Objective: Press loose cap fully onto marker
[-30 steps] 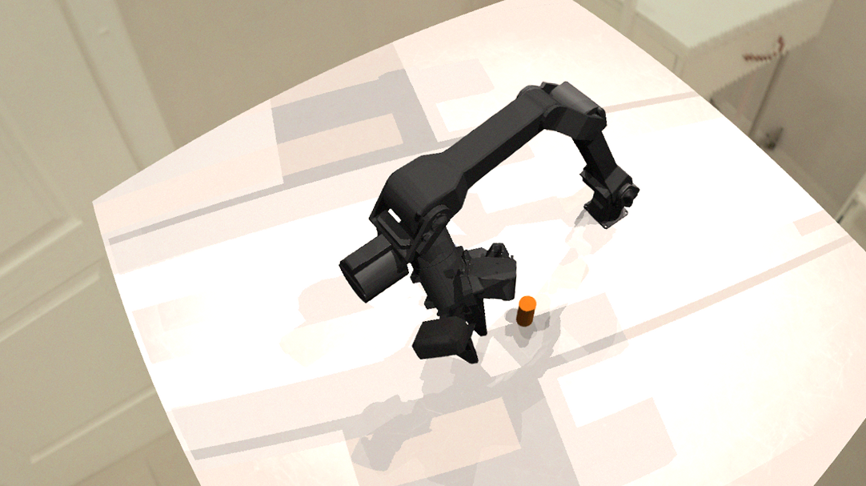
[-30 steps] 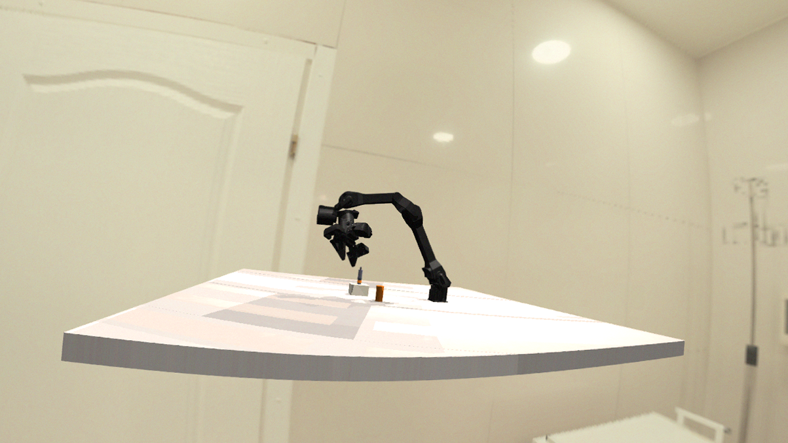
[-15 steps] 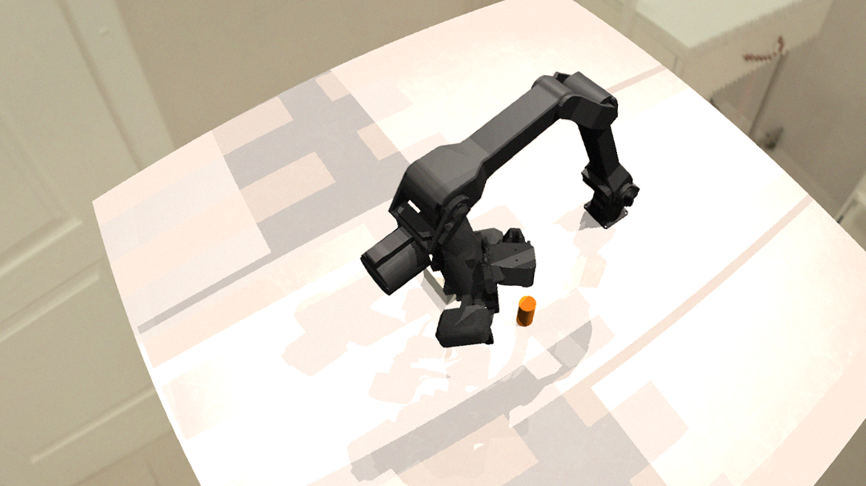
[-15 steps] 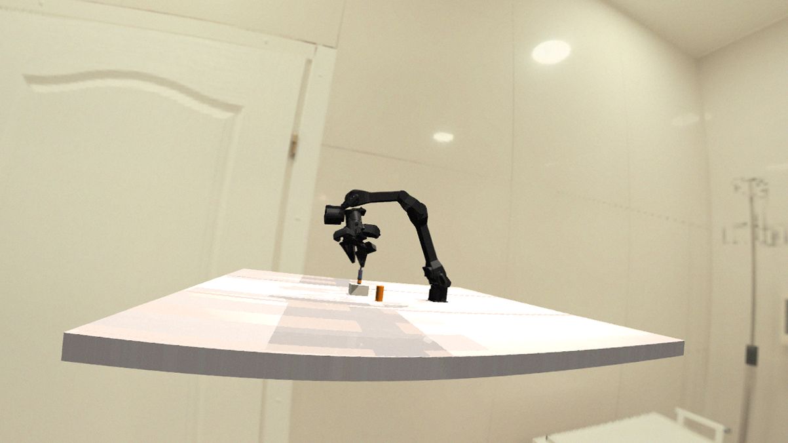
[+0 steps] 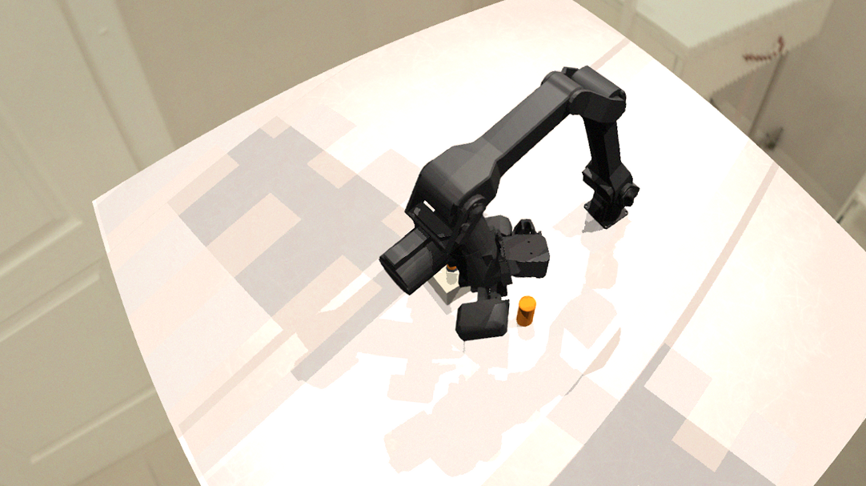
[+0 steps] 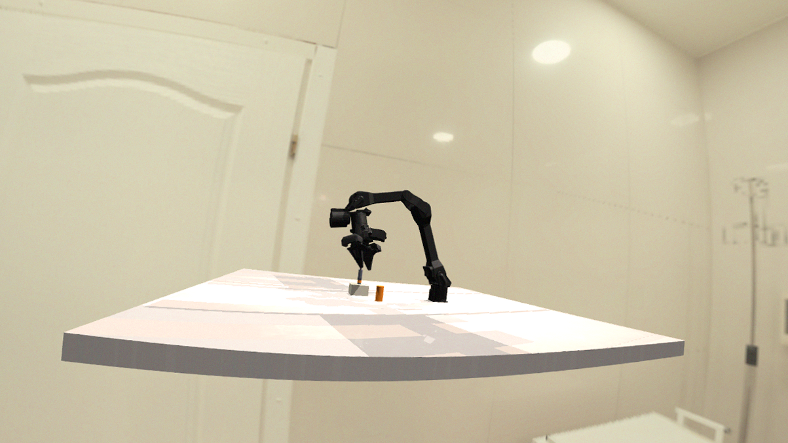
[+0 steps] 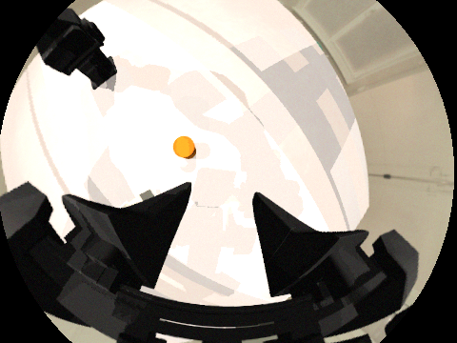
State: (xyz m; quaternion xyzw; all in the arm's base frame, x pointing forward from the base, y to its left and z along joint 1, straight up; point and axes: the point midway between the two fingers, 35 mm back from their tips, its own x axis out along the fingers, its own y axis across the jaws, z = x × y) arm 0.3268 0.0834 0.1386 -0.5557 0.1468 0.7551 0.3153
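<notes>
Right now the orange cap is 80 mm below my gripper tip, 60 mm behind it and 10 mm to the right of it. The rest, counted from my gripper tip: pale holder block 140 mm to the right, 90 mm below, 10 mm behind.
</notes>
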